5 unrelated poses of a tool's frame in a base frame.
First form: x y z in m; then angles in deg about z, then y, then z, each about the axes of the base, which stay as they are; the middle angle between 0 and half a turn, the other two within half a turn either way.
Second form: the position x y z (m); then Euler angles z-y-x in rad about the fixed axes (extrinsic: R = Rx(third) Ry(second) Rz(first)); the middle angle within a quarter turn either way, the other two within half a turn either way. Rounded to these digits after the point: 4 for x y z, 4 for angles.
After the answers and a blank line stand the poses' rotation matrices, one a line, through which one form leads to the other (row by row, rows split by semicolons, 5 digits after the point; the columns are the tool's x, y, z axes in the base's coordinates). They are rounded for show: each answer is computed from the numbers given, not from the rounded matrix.
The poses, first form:
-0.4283 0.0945 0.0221 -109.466 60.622 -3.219
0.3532 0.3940 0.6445 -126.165 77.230 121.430
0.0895 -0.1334 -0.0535 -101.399 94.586 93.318
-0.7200 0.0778 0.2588 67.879 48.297 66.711
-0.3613 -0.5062 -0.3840 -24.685 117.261 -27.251
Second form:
-0.4283 0.0945 0.0221 -2.0247 1.0553 0.0994
0.3532 0.3940 0.6445 -0.4969 -0.5335 -1.3112
0.0895 -0.1334 -0.0535 -0.2036 -0.0577 -1.6510
-0.7200 0.0778 0.2588 2.4766 0.2996 -0.8006
-0.3613 -0.5062 -0.3840 -2.7285 0.9112 2.4151

-0.21617 0.44309 0.87003; -0.93217 -0.35869 -0.04893; 0.29039 -0.82159 0.49057
0.75689 0.41048 -0.50856; 0.30968 0.45998 0.83217; 0.57552 -0.78735 0.22104
0.97772 0.20185 -0.05769; 0.07251 -0.06681 0.99513; 0.19701 -0.97714 -0.07996
-0.75186 -0.58955 0.29518; 0.59637 -0.41720 0.68577; -0.28114 0.69165 0.66527
-0.56122 0.24599 0.79027; -0.18071 0.89536 -0.40703; -0.80770 -0.37124 -0.45804

